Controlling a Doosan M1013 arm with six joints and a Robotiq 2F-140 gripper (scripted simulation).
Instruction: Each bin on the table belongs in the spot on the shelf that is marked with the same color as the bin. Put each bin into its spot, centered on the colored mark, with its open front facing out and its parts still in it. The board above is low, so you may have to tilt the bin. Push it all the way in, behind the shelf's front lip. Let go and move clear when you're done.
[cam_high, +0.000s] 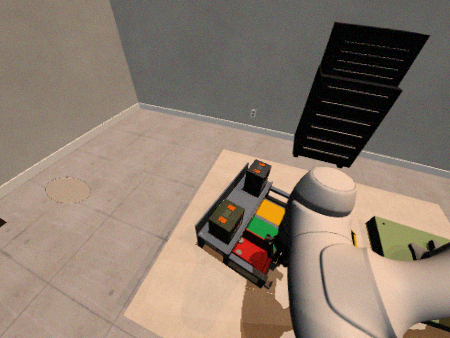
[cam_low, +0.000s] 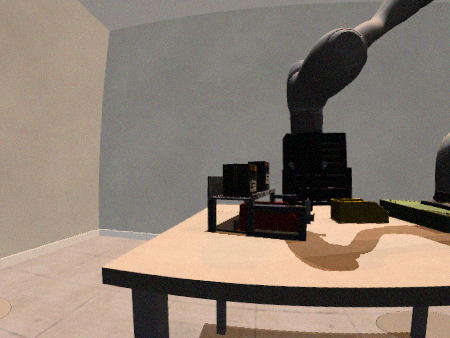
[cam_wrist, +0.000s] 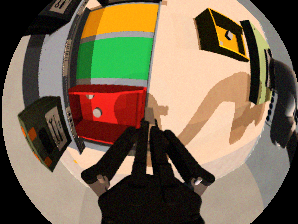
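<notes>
Now: the yellow bin 200 mm behind my hand, 210 mm to the right of it and 30 mm below it. From my hand the other things lie so: dark box (160 mm ahead, 250 mm to the right, 100 mm above); red bin (100 mm ahead, 10 mm to the right, 20 mm below).
</notes>
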